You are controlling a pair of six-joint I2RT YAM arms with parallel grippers.
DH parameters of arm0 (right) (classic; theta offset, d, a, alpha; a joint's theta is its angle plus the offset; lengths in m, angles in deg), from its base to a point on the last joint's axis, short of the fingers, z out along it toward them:
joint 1: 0 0.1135 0.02 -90
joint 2: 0 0 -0.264 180
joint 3: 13.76 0 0.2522 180
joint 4: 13.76 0 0.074 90
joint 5: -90 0 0 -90
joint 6: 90 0.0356 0 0
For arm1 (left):
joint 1: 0 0.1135 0.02 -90
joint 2: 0 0 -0.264 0
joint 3: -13.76 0 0.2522 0
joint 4: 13.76 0 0.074 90
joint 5: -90 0 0 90
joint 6: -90 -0.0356 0 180
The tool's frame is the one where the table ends.
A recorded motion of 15 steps. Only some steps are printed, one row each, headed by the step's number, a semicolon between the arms.
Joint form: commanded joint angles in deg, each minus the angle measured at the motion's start. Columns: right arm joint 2, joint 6, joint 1, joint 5, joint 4, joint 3; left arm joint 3, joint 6, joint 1, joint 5, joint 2, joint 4.
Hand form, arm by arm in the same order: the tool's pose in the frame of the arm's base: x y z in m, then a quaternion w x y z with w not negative. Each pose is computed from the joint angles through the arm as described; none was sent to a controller.
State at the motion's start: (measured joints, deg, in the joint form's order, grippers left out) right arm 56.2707 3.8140 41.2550 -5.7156 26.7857 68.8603; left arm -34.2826 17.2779 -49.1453 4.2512 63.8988 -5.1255
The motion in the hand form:
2: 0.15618 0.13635 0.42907 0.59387 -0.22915 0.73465 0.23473; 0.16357 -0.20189 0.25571 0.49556 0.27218 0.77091 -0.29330
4: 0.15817 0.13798 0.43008 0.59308 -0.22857 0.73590 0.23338; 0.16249 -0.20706 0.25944 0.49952 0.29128 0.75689 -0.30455
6: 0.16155 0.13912 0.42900 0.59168 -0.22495 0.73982 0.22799; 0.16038 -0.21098 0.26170 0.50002 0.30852 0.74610 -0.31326
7: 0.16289 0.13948 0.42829 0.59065 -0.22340 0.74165 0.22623; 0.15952 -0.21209 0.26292 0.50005 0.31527 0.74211 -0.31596
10: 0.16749 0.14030 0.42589 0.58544 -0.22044 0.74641 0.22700; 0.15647 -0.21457 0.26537 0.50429 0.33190 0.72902 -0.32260
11: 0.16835 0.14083 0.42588 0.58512 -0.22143 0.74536 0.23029; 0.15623 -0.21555 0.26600 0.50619 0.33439 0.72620 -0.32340
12: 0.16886 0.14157 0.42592 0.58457 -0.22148 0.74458 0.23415; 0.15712 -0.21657 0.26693 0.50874 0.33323 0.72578 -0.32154
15: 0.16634 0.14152 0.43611 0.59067 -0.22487 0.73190 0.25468; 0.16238 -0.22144 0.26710 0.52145 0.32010 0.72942 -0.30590
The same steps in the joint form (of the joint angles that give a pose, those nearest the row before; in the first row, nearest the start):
2: 0.47 0.92 0.32 3.08 -2.77 1.26; -3.65 -5.75 -1.98 -3.26 1.99 -3.14
4: 1.12 0.94 0.32 2.93 -2.65 1.84; -4.31 -7.15 -2.65 -4.84 2.58 -4.37
6: 1.78 0.99 0.02 2.49 -2.62 2.04; -4.72 -8.29 -3.35 -6.19 2.89 -4.97
7: 2.02 1.06 -0.13 2.38 -2.59 2.07; -4.92 -8.78 -3.58 -6.71 2.90 -4.98
10: 2.75 1.51 -0.87 3.04 -2.65 2.07; -4.99 -10.19 -4.28 -7.76 2.77 -5.78
11: 2.90 1.59 -0.99 3.53 -2.95 2.06; -5.08 -10.46 -4.44 -7.81 2.89 -6.11
12: 3.04 1.84 -0.98 3.88 -3.23 2.07; -5.39 -10.57 -4.47 -7.47 3.18 -6.25
15: 3.13 2.43 -0.87 5.73 -3.67 3.72; -6.33 -10.68 -4.55 -4.63 4.98 -7.54

